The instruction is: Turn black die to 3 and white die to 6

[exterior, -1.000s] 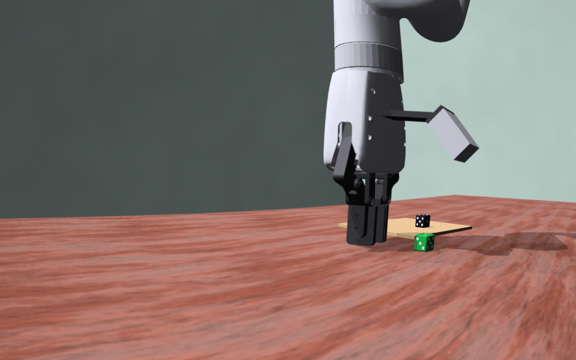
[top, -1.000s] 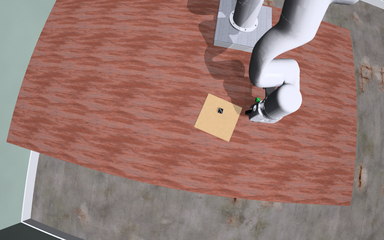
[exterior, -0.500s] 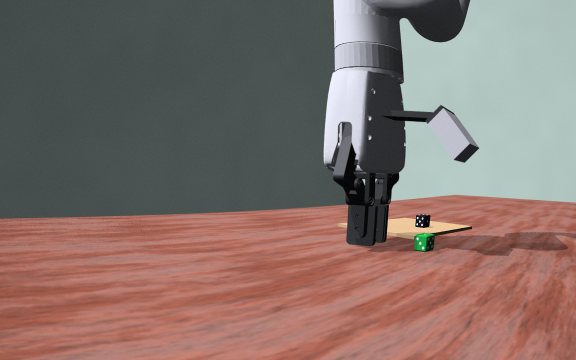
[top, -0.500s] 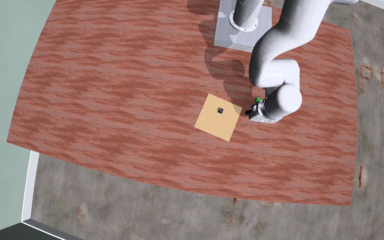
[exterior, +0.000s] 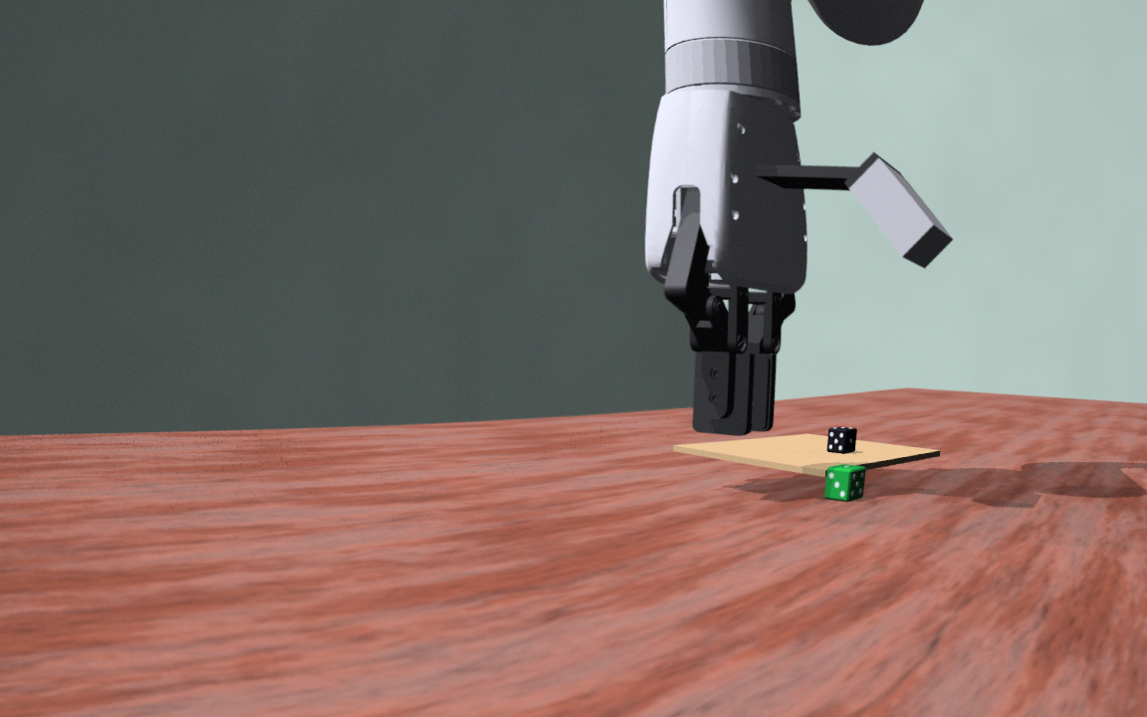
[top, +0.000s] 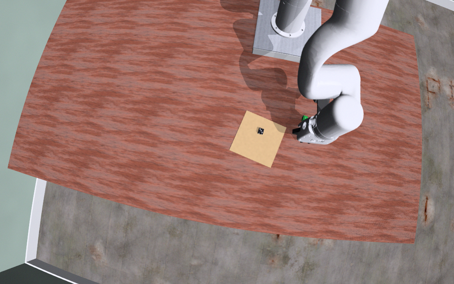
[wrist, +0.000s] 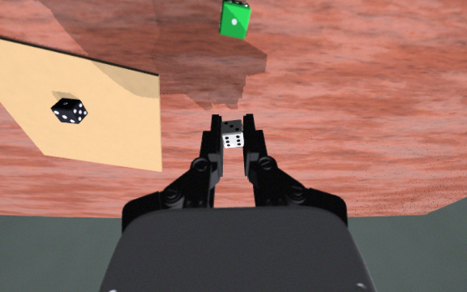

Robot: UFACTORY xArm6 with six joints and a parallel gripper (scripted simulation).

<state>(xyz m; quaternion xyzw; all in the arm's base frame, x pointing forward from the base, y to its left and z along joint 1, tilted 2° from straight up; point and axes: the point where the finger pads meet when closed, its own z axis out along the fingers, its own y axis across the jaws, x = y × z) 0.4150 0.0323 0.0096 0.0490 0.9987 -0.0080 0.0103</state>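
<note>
Now: hand 150 mm to the left of the tan mat and 50 mm above it. Round my hand: green die 70 mm behind, 40 mm below, 10 mm to the left; white die 10 mm below; black die 140 mm to the right, 40 mm below, 20 mm behind.
</note>
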